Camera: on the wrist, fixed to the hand. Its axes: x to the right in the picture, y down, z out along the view.
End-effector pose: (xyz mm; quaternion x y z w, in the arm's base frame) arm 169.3 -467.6 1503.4 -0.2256 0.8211 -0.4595 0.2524
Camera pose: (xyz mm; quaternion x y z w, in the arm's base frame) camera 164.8 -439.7 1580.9 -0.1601 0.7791 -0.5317 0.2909
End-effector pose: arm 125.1 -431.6 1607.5 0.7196 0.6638 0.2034 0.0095
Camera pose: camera 56.3 -467.7 1635.0 -0.7442 -0.6492 -0.1366 0.0770
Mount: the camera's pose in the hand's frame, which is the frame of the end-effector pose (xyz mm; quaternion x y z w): -29.4 -53.4 -55.5 0.1038 0.0042 0.0438 0.9936
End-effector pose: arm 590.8 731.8 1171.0 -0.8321 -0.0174 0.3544 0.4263
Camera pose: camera 616.9 717.3 1247.8 -0.7848 0.0577 0.3691 0.4945
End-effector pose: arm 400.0 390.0 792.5 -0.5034 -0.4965 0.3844 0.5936
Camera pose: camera 445.6 339.3 838.8 -0.4619 -0.4289 0.4574 0.6273
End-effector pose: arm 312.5 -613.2 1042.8 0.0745 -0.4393 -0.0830 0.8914
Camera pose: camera 334.6 -655.7 975.7 0.1477 -0.4446 0.0025 0.8835
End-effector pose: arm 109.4 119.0 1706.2 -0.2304 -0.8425 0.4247 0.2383
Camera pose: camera 155.6 106.8 1773.4 -0.2429 -0.7819 0.5189 0.2456
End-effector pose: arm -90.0 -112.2 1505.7 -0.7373 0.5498 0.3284 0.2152
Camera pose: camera -30.7 -114.0 1562.9 -0.6875 0.6136 0.2756 0.2737
